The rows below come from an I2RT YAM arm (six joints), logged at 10 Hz.
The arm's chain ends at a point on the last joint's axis. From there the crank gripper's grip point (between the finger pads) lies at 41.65 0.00 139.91 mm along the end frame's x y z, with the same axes.
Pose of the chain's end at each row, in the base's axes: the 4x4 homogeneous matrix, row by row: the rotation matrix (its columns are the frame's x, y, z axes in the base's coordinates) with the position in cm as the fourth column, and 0 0 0 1 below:
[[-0.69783, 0.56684, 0.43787, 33.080], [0.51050, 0.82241, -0.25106, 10.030], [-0.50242, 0.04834, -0.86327, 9.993], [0, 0, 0, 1]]
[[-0.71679, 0.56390, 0.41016, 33.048], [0.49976, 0.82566, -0.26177, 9.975], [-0.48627, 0.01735, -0.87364, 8.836], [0, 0, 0, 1]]
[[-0.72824, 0.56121, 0.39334, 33.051], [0.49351, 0.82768, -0.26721, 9.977], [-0.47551, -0.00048, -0.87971, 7.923], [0, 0, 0, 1]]
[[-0.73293, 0.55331, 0.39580, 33.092], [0.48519, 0.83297, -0.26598, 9.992], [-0.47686, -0.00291, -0.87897, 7.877], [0, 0, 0, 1]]
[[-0.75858, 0.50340, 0.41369, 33.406], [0.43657, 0.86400, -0.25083, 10.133], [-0.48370, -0.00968, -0.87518, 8.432], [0, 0, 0, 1]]
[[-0.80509, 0.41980, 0.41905, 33.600], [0.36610, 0.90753, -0.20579, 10.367], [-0.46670, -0.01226, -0.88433, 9.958], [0, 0, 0, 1]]
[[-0.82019, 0.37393, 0.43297, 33.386], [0.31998, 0.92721, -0.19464, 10.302], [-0.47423, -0.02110, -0.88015, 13.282], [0, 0, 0, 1]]
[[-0.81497, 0.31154, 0.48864, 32.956], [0.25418, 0.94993, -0.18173, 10.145], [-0.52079, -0.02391, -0.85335, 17.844], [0, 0, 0, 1]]
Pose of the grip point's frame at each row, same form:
[[-0.69783, 0.56684, 0.43787, 36.300], [0.51050, 0.82241, -0.25106, 8.644], [-0.50242, 0.04834, -0.86327, -4.178], [0, 0, 0, 1]]
[[-0.71679, 0.56390, 0.41016, 35.801], [0.49976, 0.82566, -0.26177, 8.394], [-0.48627, 0.01735, -0.87364, -5.412], [0, 0, 0, 1]]
[[-0.72824, 0.56121, 0.39334, 35.521], [0.49351, 0.82768, -0.26721, 8.294], [-0.47551, -0.00048, -0.87971, -6.366], [0, 0, 0, 1]]
[[-0.73293, 0.55331, 0.39580, 35.577], [0.48519, 0.83297, -0.26598, 8.291], [-0.47686, -0.00291, -0.87897, -6.407], [0, 0, 0, 1]]
[[-0.75858, 0.50340, 0.41369, 36.034], [0.43657, 0.86400, -0.25083, 8.442], [-0.48370, -0.00968, -0.87518, -5.827], [0, 0, 0, 1]]
[[-0.80509, 0.41980, 0.41905, 36.110], [0.36610, 0.90753, -0.20579, 9.013], [-0.46670, -0.01226, -0.88433, -4.358], [0, 0, 0, 1]]
[[-0.82019, 0.37393, 0.43297, 36.028], [0.31998, 0.92721, -0.19464, 8.912], [-0.47423, -0.02110, -0.88015, -1.007], [0, 0, 0, 1]]
[[-0.81497, 0.31154, 0.48864, 36.398], [0.25418, 0.94993, -0.18173, 8.661], [-0.52079, -0.02391, -0.85335, 3.736], [0, 0, 0, 1]]

